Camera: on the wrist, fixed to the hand. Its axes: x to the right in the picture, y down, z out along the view.
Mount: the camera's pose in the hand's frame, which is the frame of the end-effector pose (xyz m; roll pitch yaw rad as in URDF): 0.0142 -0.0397 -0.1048 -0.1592 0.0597 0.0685
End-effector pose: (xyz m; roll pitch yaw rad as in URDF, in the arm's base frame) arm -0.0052 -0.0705 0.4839 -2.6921 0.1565 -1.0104
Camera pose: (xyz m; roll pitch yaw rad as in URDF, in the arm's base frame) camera 0.0032 -0.1023 0.5920 -2.8660 0.1318 -1.0987
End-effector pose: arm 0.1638 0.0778 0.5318 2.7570 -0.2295 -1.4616
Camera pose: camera 0.2389 0.0909 0.6151 2.6072 -0.3103 -1.5046
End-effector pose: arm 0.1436 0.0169 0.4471 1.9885 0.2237 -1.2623
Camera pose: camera 0.2548 0.0364 0.4500 1.8321 0.1369 -1.2352
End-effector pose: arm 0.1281 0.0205 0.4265 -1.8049 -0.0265 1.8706
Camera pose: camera 0.2130 0.0599 0.4898 -1.9661 0.0262 1.7966
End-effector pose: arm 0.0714 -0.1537 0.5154 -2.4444 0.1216 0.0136
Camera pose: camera 0.0988 -0.1902 0.6187 -2.6166 0.1192 -0.0779
